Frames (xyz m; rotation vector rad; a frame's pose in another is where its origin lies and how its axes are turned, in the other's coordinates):
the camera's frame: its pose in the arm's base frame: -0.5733 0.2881 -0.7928 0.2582 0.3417 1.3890
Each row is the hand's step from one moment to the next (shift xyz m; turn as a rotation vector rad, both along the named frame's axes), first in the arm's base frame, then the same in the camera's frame.
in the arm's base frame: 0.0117 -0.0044 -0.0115 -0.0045 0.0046 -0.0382
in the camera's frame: -0.0017 -0.0157 -0.0062 0.0071 -0.0094 -0.0369
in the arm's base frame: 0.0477 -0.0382 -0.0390 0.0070 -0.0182 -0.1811
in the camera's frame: -0.0275 -0.0645 -0.0186 -0.0018 -0.0773 -0.1649
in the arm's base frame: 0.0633 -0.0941 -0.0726 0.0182 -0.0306 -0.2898
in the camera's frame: -0.0775 -0.1006 -0.0448 -0.0033 -0.1303 -0.2613
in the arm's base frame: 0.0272 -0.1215 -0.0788 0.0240 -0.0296 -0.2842
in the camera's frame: -0.1093 -0.0745 -0.0650 -0.0020 -0.1333 -0.2539
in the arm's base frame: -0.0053 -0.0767 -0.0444 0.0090 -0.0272 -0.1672
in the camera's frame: -0.0727 -0.0245 -0.0447 -0.0115 -0.0754 -0.1515
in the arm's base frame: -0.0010 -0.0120 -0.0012 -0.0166 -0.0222 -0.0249
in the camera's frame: -0.0119 -0.0015 -0.0018 -0.0222 0.0021 -0.0298
